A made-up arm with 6 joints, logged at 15 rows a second.
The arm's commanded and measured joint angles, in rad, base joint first. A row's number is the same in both.
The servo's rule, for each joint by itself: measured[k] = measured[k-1] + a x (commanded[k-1-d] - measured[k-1]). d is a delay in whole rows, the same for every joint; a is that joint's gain. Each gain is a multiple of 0.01, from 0.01 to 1. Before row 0 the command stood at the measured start. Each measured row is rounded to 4 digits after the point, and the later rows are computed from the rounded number. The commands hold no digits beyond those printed.
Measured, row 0:
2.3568 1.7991 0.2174 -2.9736 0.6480 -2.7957
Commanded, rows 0 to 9:
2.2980 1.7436 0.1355 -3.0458 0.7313 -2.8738
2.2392 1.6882 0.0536 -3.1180 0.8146 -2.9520
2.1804 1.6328 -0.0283 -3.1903 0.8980 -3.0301
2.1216 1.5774 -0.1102 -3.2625 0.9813 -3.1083
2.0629 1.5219 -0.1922 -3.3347 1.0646 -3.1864
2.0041 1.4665 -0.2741 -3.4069 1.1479 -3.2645
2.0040 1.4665 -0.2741 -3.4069 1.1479 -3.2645
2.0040 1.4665 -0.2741 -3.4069 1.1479 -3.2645
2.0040 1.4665 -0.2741 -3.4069 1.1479 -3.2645
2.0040 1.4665 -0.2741 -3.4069 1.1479 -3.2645
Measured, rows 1 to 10:
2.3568 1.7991 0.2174 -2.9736 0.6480 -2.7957
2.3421 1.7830 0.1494 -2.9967 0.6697 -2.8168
2.3164 1.7555 0.0699 -3.0355 0.7074 -2.8533
2.2824 1.7199 -0.0116 -3.0850 0.7570 -2.9010
2.2422 1.6786 -0.0934 -3.1418 0.8153 -2.9570
2.1974 1.6332 -0.1754 -3.2035 0.8801 -3.0189
2.1491 1.5849 -0.2573 -3.2686 0.9497 -3.0852
2.1128 1.5506 -0.2712 -3.3129 1.0012 -3.1336
2.0856 1.5262 -0.2736 -3.3430 1.0393 -3.1689
2.0652 1.5089 -0.2740 -3.3634 1.0675 -3.1947
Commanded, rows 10 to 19:
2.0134 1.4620 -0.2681 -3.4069 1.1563 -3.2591
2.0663 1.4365 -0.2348 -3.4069 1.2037 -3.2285
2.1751 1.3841 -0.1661 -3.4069 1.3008 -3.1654
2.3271 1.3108 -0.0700 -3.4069 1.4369 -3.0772
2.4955 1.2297 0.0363 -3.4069 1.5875 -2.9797
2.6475 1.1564 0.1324 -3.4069 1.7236 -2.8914
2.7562 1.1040 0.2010 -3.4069 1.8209 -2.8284
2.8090 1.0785 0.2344 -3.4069 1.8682 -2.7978
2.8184 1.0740 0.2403 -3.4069 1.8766 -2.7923
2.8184 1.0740 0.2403 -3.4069 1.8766 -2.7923
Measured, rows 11 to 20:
2.0499 1.4966 -0.2741 -3.3773 1.0884 -3.2135
2.0408 1.4866 -0.2691 -3.3868 1.1061 -3.2258
2.0472 1.4721 -0.2406 -3.3932 1.1315 -3.2265
2.0792 1.4466 -0.1788 -3.3976 1.1755 -3.2100
2.1412 1.4072 -0.0885 -3.4006 1.2435 -3.1741
2.2298 1.3557 0.0151 -3.4026 1.3329 -3.1216
2.3342 1.2979 0.1125 -3.4040 1.4345 -3.0594
2.4397 1.2417 0.1860 -3.4049 1.5350 -2.9970
2.5320 1.1944 0.2262 -3.4055 1.6216 -2.9432
2.6036 1.1595 0.2379 -3.4059 1.6879 -2.9025

